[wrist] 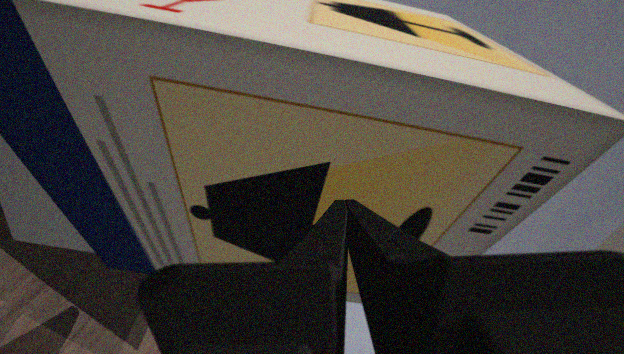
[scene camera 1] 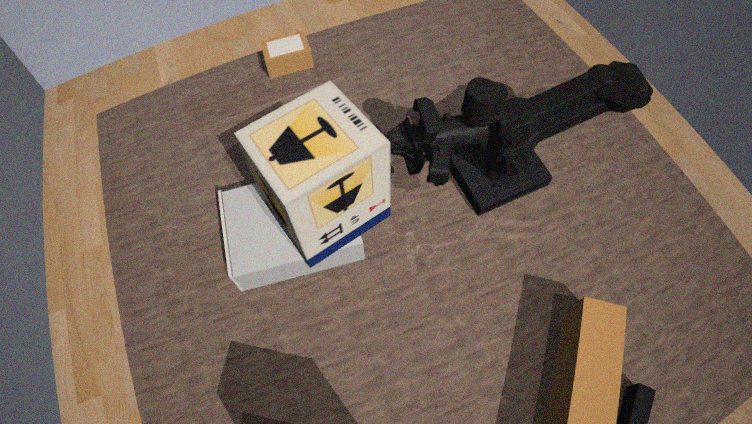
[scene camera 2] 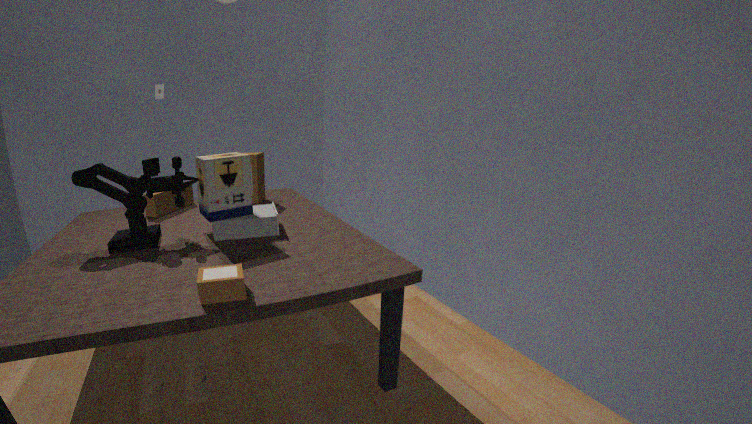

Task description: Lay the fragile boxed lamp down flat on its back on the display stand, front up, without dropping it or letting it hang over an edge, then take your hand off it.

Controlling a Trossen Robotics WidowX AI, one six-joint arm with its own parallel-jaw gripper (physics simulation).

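Frame: origin at the arm's base, x left, y ahead, z down, level; millimetres.
Where they show: gripper, between the fingertips: [wrist: 344, 209] [scene camera 2: 199, 179]; arm's base, origin of its link: [scene camera 1: 500, 170] [scene camera 2: 138, 230].
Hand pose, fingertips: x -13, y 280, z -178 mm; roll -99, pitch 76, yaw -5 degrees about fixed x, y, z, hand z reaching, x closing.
Observation:
Each offset is from my fingertips to the centre of the thing. Level surfaces: height alone.
The boxed lamp {dx +7, dy +95, dz +30 mm} [scene camera 1: 315, 144] [scene camera 2: 226, 184] [wrist: 280, 135] is a white carton with yellow lamp pictures and a blue band at its base. It stands upright, blue band down, at the arm side of the white display stand [scene camera 1: 252, 231] [scene camera 2: 244, 227] [wrist: 30, 210]. Its base reaches past the stand's edge on that side. My gripper [scene camera 1: 390, 141] [scene camera 2: 196, 180] [wrist: 344, 209] is shut and empty. Its tips are at the carton's side facing the arm, about mid-height, touching or very near; contact cannot be told. The carton's far underside is hidden.
A small cardboard box with a white top {dx -513, dy +77, dz +185 mm} [scene camera 1: 287, 57] [scene camera 2: 222, 289] is on the brown table {dz +215 mm} [scene camera 1: 447, 252] [scene camera 2: 342, 252]. A tall cardboard box {dx +479, dy -220, dz +160 mm} [scene camera 1: 597, 358] shows at the lower right in scene camera 1. In scene camera 2, cardboard {dx +498, dy +217, dz +90 mm} [scene camera 2: 258, 176] shows behind the carton and another box [scene camera 2: 160, 205] behind the arm.

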